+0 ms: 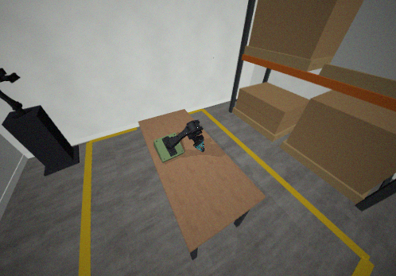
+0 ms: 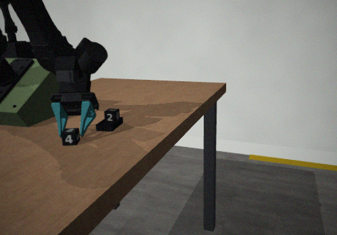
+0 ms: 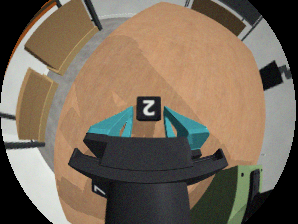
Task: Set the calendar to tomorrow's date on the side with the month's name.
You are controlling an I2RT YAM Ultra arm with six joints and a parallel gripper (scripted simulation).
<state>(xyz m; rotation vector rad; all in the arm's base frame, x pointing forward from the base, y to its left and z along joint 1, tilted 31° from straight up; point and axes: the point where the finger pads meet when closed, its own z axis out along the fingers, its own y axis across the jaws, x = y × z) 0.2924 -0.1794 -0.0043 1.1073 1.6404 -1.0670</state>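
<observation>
The black cube is 1 cm to the right of my hand and 1 cm below it. Also, from my hand: black tray: 12 cm to the left, 3 cm ahead, 1 cm below.
</observation>
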